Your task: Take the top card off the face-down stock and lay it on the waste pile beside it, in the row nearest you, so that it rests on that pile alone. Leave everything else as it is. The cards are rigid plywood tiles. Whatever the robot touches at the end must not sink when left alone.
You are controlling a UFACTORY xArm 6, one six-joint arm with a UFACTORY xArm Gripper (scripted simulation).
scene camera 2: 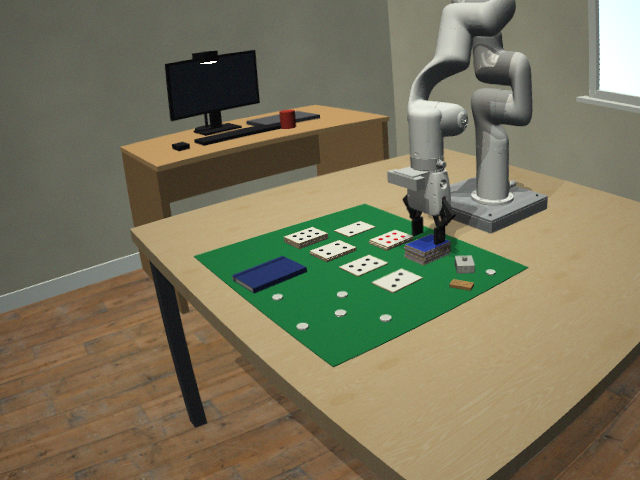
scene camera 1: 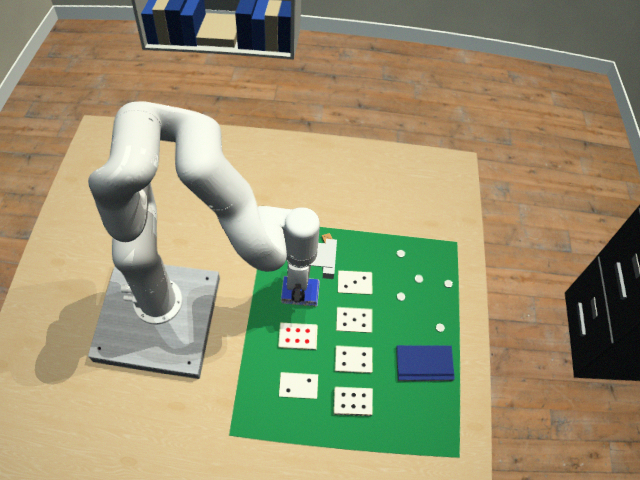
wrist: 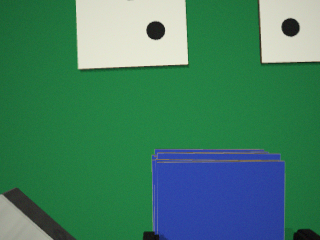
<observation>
blue book: scene camera 2; scene camera 1; not seen in the wrist view (out of frame)
same spot on green mat: [scene camera 2: 311,297] = [scene camera 1: 419,311]
same spot on blue book: [scene camera 2: 260,277] = [scene camera 1: 437,357]
</observation>
